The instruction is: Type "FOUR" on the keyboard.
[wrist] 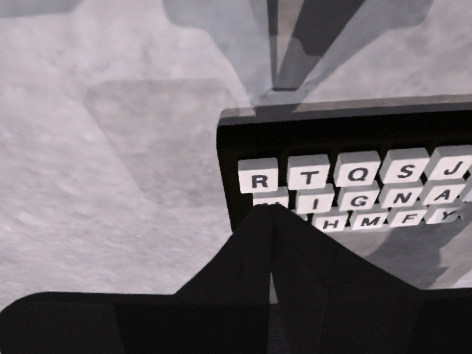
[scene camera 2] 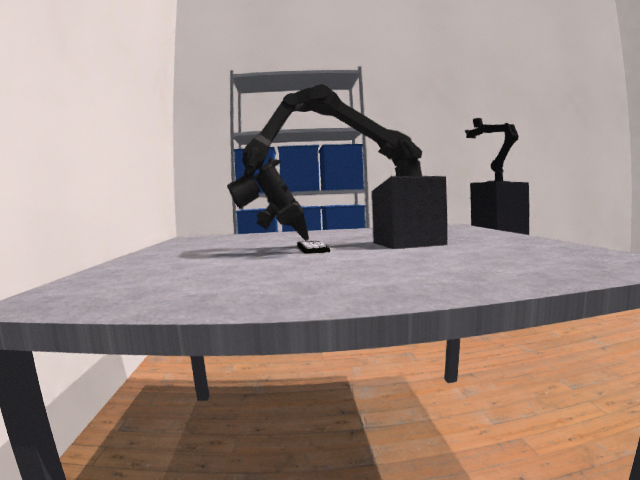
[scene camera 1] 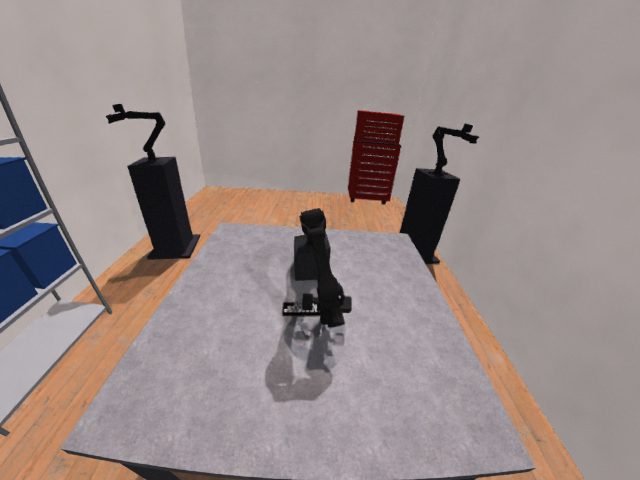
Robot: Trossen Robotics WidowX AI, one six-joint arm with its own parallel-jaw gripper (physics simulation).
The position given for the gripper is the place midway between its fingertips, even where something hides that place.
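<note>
Scene camera 2: the gripper (scene camera 2: 307, 239). Wrist view: a black keyboard (wrist: 332, 136), plus the gripper (wrist: 267, 217).
</note>
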